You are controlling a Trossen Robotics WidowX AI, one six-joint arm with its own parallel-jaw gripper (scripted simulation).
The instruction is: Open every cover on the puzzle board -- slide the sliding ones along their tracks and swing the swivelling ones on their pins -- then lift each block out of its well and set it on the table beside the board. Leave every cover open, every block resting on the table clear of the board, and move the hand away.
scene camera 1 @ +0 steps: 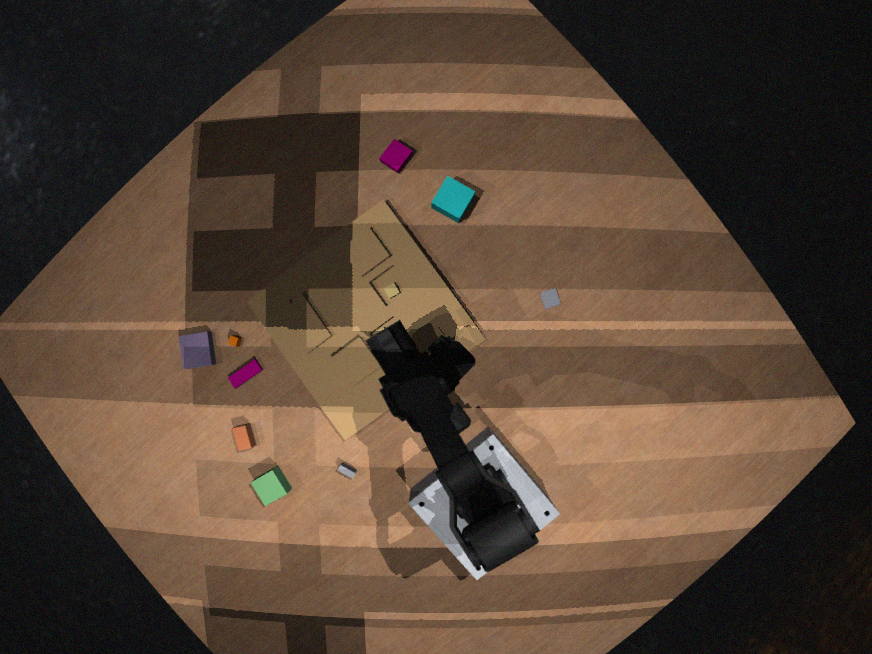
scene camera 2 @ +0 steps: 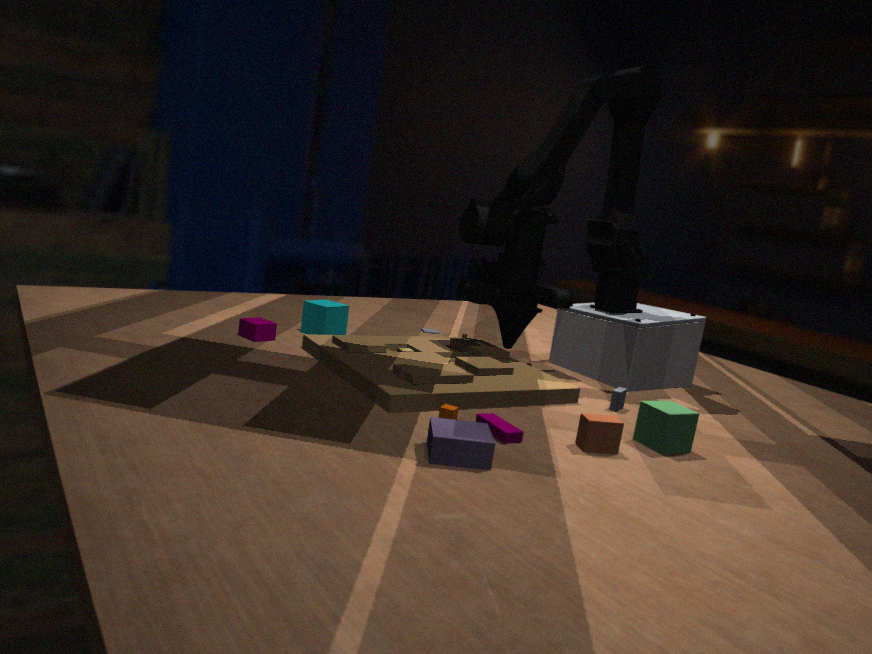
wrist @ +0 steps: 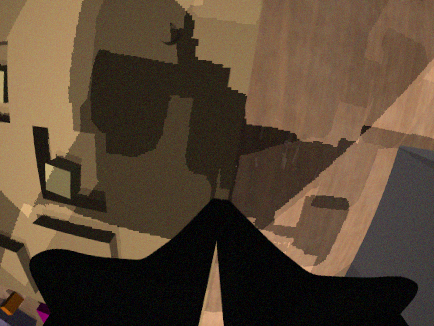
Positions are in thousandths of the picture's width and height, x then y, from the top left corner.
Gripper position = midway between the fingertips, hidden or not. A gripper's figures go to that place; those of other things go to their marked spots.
The gripper (scene camera 2: 582, 533) is 1.06 m from the lens. A teal cube (scene camera 2: 368, 485): 1.11 m from the lens. A green cube (scene camera 2: 767, 655): 0.81 m from the lens. A magenta cube (scene camera 2: 295, 504): 1.05 m from the lens. The marked spots on the green cube and the magenta cube are 0.61 m apart.
